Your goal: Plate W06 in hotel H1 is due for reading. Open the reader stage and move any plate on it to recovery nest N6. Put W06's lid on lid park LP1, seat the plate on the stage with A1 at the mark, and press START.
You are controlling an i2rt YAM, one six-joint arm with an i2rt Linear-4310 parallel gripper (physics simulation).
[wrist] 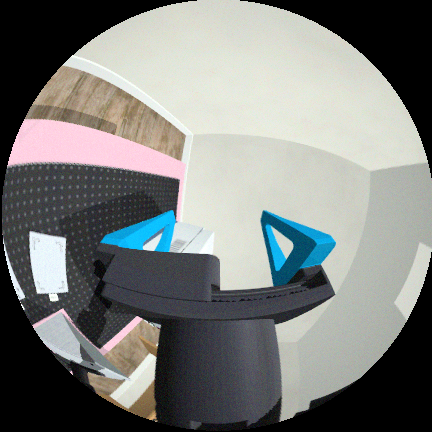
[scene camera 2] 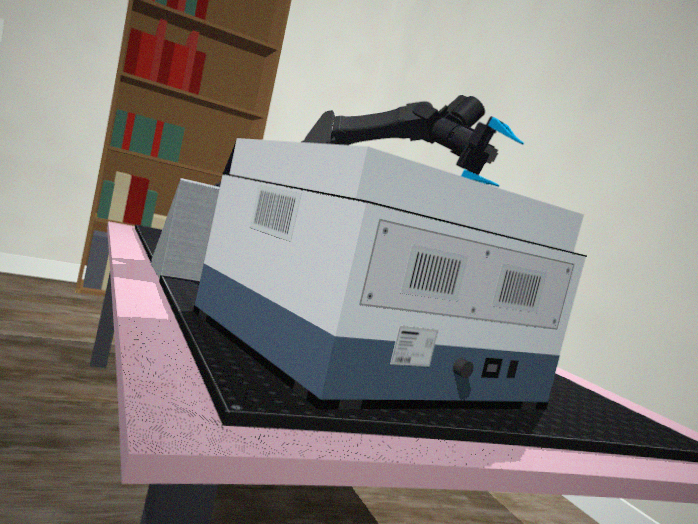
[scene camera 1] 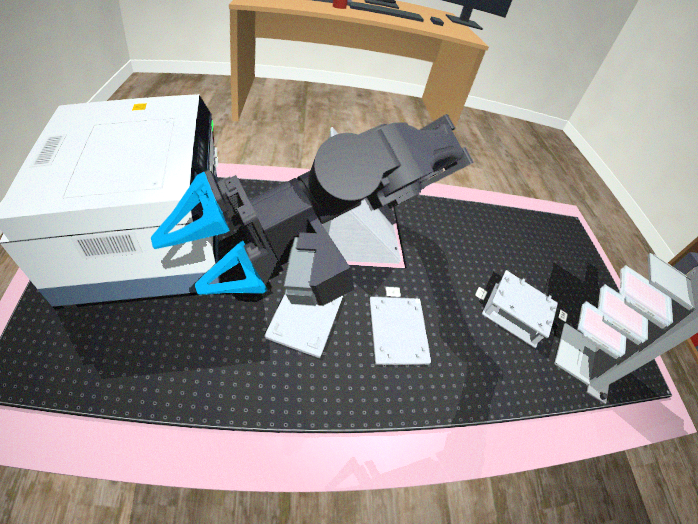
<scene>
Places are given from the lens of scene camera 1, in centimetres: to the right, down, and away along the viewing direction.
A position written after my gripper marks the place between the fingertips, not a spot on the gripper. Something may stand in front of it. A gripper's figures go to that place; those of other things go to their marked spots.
my gripper [scene camera 1: 176, 269]: -18, 1, 35
plate reader [scene camera 1: 53, 262]: -56, 0, 57
white plate nest N6 [scene camera 1: 305, 328]: -9, 14, 75
</scene>
